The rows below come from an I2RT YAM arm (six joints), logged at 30 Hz.
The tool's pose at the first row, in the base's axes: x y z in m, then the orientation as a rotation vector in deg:
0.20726 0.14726 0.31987 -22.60 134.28 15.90
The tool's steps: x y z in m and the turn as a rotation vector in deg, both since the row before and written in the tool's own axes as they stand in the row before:
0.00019 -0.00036 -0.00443 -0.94 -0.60 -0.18
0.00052 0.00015 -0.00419 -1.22 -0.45 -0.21
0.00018 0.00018 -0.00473 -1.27 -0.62 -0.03
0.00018 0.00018 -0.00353 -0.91 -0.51 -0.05
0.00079 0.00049 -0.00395 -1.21 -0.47 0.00
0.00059 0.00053 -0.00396 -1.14 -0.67 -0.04
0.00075 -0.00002 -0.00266 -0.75 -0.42 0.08
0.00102 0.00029 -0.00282 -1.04 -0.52 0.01
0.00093 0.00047 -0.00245 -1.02 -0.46 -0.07
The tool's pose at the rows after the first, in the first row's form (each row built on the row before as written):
0.20445 0.14552 0.32285 -23.13 133.59 17.00
0.20138 0.14419 0.32543 -23.86 133.01 18.39
0.19820 0.14268 0.32860 -24.36 132.30 19.95
0.19578 0.14150 0.33090 -24.73 131.71 21.06
0.19257 0.14026 0.33305 -25.20 131.14 22.53
0.18948 0.13901 0.33533 -25.62 130.36 23.92
0.18734 0.13772 0.33651 -25.78 129.89 24.88
0.18480 0.13655 0.33762 -26.13 129.26 26.15
0.18247 0.13567 0.33856 -26.58 128.65 27.34

